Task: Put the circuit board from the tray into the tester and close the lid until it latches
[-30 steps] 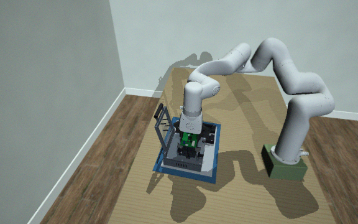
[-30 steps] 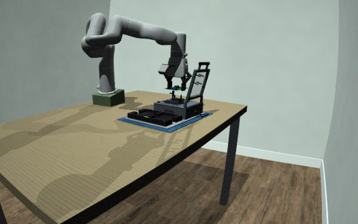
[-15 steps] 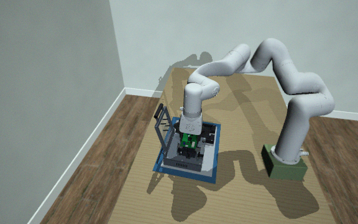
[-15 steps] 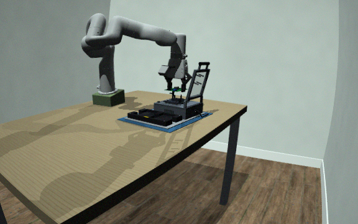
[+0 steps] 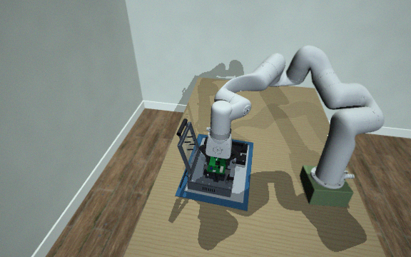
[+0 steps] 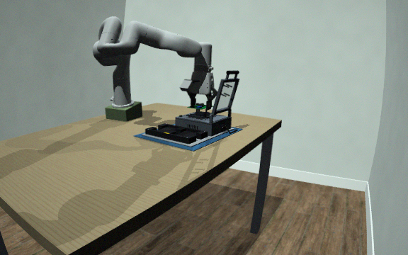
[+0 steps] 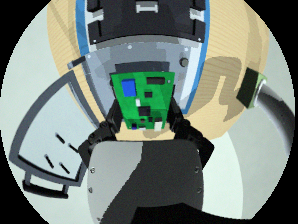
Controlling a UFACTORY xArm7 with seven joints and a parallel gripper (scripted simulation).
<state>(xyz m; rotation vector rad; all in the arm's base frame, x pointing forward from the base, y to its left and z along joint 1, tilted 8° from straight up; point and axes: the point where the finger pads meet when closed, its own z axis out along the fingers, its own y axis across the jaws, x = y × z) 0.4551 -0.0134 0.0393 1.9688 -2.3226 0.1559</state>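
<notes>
The tester plate is 10 mm ahead of my hand, 10 mm to the left of it and 40 mm below it. The rest, counted from my hand: lid 120 mm ahead, 20 mm to the right, 80 mm above; then green circuit board right at my hand.
</notes>
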